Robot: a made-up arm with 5 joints. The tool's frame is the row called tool.
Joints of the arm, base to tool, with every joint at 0 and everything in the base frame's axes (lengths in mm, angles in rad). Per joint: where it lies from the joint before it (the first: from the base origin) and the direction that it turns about. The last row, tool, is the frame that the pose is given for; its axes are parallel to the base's.
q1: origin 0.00 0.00 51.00 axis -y
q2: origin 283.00 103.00 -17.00 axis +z
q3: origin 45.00 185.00 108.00 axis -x
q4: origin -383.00 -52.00 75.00 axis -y
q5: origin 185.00 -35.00 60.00 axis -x
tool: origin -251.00 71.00 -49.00
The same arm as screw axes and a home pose.
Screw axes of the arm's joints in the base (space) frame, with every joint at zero. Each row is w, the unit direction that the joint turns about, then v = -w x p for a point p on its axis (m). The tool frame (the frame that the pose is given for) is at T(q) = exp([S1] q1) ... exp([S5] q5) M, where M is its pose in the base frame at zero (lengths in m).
S1 = (0, -1, 0, 0.0510, 0.0000, 0.0000)
S2 = (0, 0, 1, 0.1030, -0.2830, 0.0000)
S3 = (-1, 0, 0, 0.0000, -0.1420, 0.2880)
S4 = (0, -1, 0, 0.2170, 0.0000, 0.0550)
S5 = (-1, 0, 0, 0.0000, -0.2770, 0.2010)
M =
1 0 0 -0.1210
0 1 0 0.2720
0 0 1 0.2280
0 0 0 1

